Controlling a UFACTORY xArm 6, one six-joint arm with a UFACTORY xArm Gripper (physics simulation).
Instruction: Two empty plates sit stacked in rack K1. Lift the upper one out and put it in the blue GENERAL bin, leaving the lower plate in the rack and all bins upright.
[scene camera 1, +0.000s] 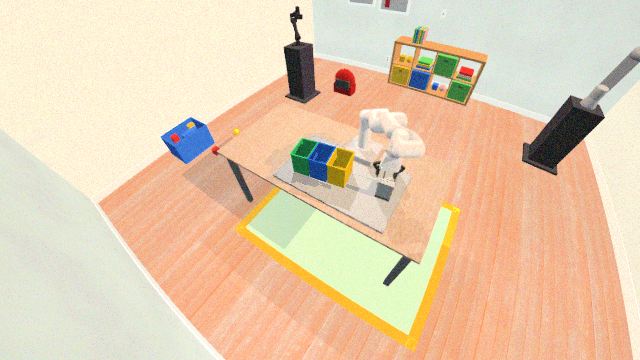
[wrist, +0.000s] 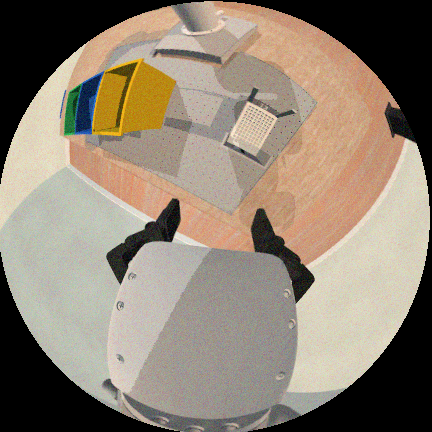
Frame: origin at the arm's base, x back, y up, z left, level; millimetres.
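Seen in the pictures: gripper, fingertip midpoint: (scene camera 1: 385, 176) (wrist: 216, 213); arm's base, origin of the base link: (scene camera 1: 363, 146).
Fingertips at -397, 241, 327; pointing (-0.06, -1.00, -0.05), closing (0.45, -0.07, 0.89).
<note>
Offsets run from my fingertips to a thing's top centre, as dx, dy, dz. "*": to the spot under its first point. Level surfaces: height alone.
The rack @(+129, -124, -5) (scene camera 1: 384, 191) (wrist: 254, 94) stands on the perforated board's right part. A pale plate with a grid of small wells @(* +124, -227, -4) (wrist: 253, 126) lies flat in it, between its upright guides. The plates' edges do not show, so I cannot tell how many are stacked. The blue bin @(+32, -93, -449) (scene camera 1: 319, 171) (wrist: 87, 105) stands upright between the green bin @(+4, -93, -579) (scene camera 1: 300, 164) (wrist: 71, 116) and the yellow bin @(+59, -93, -320) (scene camera 1: 338, 176) (wrist: 151, 97), both upright. Part of the blue bin's inside is hidden. My gripper (scene camera 1: 389, 173) (wrist: 216, 213) is open and empty, above the rack area and apart from the plate.
The grey board @(dy -273) (scene camera 1: 357, 207) (wrist: 205, 172) lies on the wooden table @(dy -286) (scene camera 1: 295, 117) (wrist: 345, 120). The arm's base stands behind the board. The yellow bin is the nearest bin to the rack. A small red block (scene camera 1: 215, 149) and yellow ball (scene camera 1: 236, 131) are at the table's left end.
</note>
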